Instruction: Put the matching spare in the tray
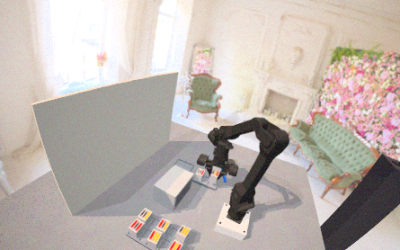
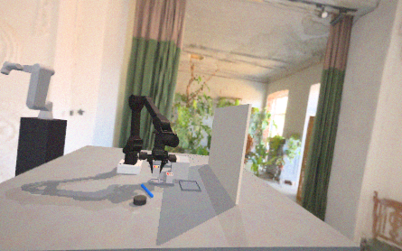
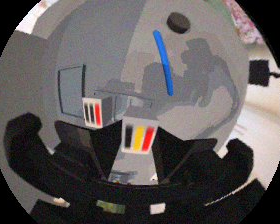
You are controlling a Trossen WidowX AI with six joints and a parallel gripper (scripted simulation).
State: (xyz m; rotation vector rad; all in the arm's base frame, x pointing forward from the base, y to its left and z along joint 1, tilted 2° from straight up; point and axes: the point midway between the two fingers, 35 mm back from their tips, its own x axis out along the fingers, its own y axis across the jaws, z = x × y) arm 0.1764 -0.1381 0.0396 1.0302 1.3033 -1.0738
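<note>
Now: gripper tip 180 mm short of the shallow tray, 50 mm above it and 10 mm to the right of it. The rest, counted from my gripper tip: blue pen: 120 mm to the right, 40 mm below, 10 mm behind; then black puck: 230 mm to the right, 40 mm below, 10 mm behind; then grey box: 180 mm to the left, 110 mm ahead.
</note>
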